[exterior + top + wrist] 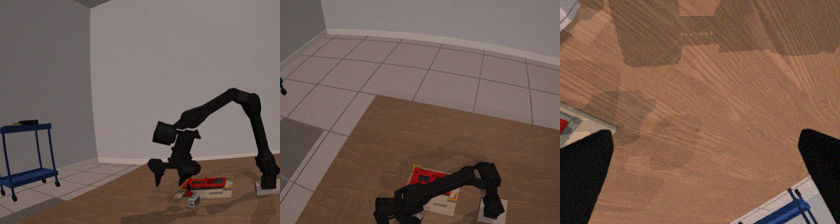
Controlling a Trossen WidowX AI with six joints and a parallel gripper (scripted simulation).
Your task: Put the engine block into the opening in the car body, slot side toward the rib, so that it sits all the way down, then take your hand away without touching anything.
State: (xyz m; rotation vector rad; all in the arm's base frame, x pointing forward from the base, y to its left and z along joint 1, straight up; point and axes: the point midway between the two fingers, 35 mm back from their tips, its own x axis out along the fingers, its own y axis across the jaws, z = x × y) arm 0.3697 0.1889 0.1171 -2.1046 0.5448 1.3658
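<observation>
The engine block is 8 cm behind my gripper tip, 5 cm to the right of it and 8 cm below it.
</observation>
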